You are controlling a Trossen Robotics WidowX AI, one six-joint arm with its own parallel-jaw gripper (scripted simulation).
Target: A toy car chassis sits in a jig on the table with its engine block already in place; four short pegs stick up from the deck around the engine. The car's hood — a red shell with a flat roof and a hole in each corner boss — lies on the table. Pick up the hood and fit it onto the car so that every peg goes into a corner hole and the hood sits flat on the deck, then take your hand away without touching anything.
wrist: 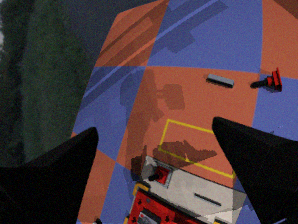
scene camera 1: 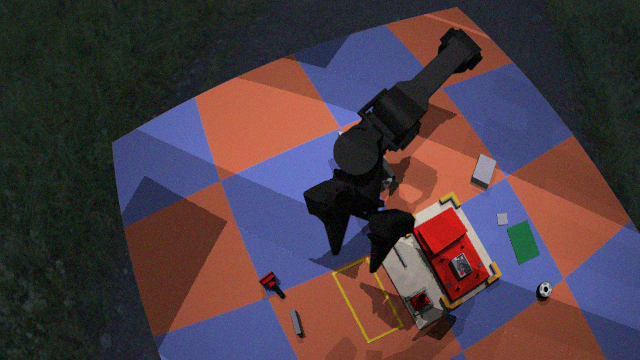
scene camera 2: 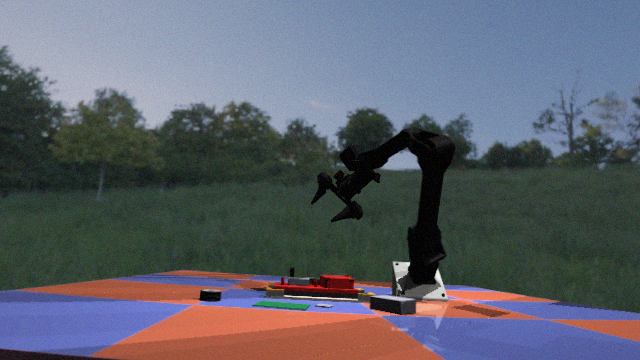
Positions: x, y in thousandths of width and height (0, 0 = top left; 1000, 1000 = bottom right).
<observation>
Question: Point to a green plate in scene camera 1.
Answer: At 818, 674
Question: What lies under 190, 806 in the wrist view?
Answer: My gripper.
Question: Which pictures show my gripper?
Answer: The wrist view, scene camera 1 and scene camera 2: all of them.
</observation>
